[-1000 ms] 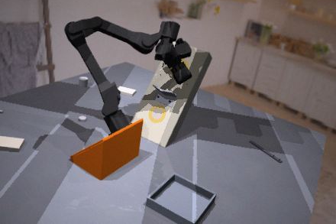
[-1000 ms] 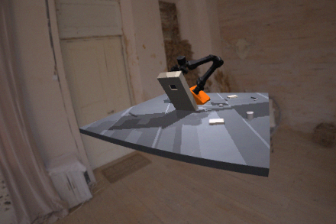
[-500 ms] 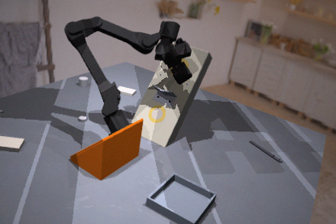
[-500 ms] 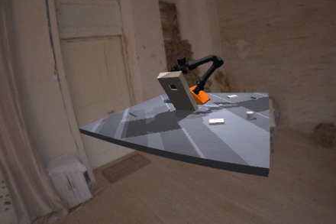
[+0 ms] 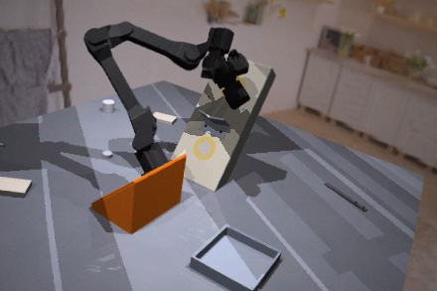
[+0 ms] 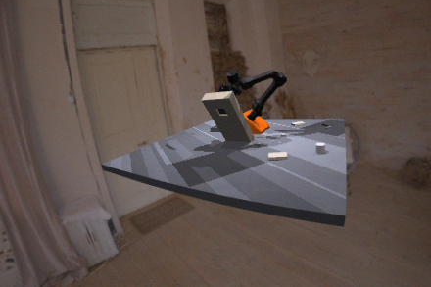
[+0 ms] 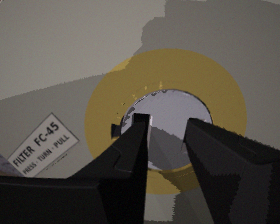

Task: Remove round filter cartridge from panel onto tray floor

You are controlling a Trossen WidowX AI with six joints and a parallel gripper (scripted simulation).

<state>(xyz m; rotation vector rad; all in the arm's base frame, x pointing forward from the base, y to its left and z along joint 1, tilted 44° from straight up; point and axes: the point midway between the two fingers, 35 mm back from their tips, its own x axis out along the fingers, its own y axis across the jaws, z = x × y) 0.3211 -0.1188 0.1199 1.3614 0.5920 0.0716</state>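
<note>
Now: the white round filter cartridge 10 mm below my gripper tip and 10 mm ahead of it. The rest, counted from my gripper tip: shallow grey tray: 410 mm behind, 280 mm to the right, 240 mm below; then beige service panel: 80 mm below, 40 mm behind.
</note>
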